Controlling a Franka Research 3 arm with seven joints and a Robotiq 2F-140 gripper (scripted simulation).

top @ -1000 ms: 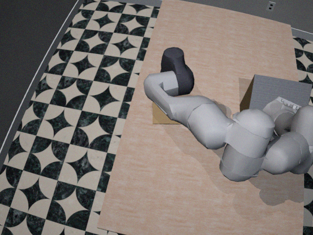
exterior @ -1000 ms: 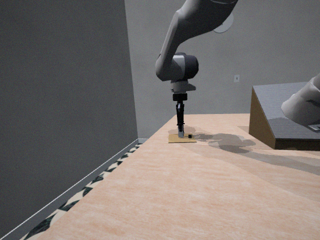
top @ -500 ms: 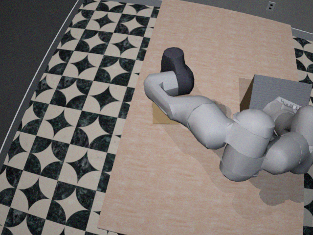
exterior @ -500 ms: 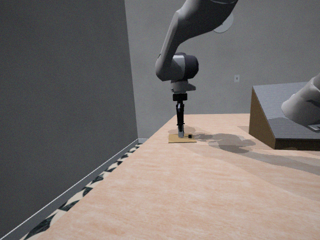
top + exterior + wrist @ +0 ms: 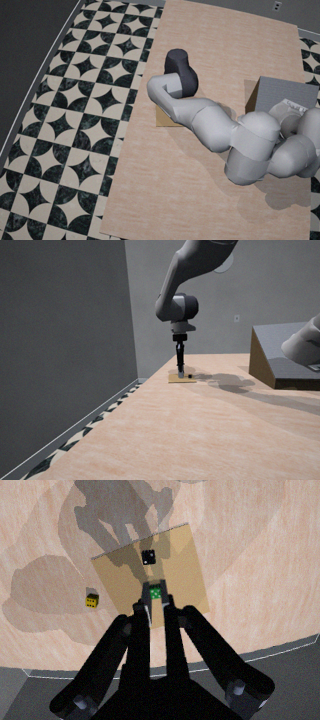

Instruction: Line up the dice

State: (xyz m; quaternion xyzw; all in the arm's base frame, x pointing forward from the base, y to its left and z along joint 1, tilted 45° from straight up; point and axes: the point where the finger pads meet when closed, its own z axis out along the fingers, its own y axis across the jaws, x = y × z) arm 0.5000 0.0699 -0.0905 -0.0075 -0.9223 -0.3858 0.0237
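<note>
My gripper is now 3 cm above the green die. From my hand the other things lie so: yellow die 10 cm to the right, 3 cm below; then tan mat 4 cm below; then black die 5 cm behind, 3 cm below.
</note>
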